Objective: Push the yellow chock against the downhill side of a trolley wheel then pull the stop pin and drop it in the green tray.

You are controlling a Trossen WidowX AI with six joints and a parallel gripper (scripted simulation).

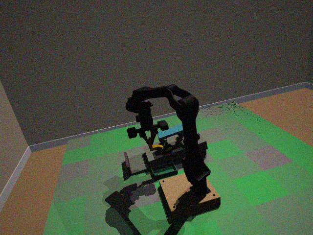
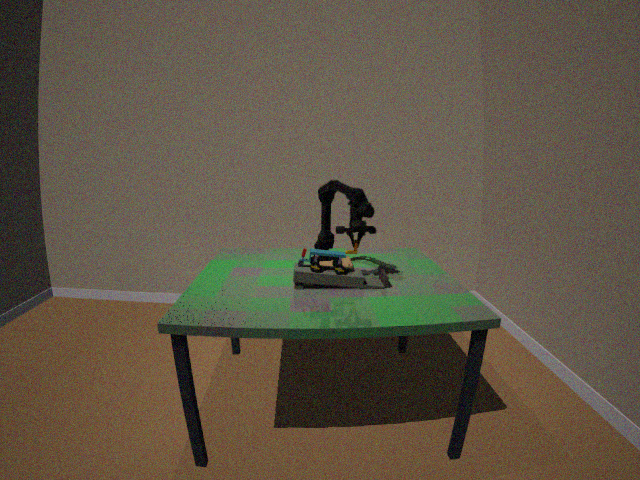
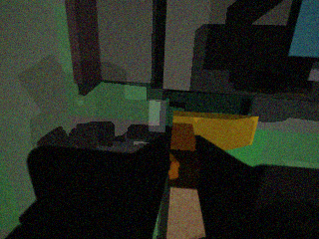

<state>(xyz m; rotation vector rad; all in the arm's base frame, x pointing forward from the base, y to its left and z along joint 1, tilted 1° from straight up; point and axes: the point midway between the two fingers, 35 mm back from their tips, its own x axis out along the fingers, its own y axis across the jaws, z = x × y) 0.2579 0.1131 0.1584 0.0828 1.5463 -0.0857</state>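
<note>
Now: the red-headed stop pin 26 cm to the right of my gripper tip, 4 cm ahead of it and 3 cm below it. From my gripper tip the other things lie so: dark green tray 16 cm below, 4 cm to the right, 3 cm behind; trolley 15 cm to the right, 7 cm ahead, 5 cm below; yellow chock 2 cm to the right, 1 cm below.
</note>
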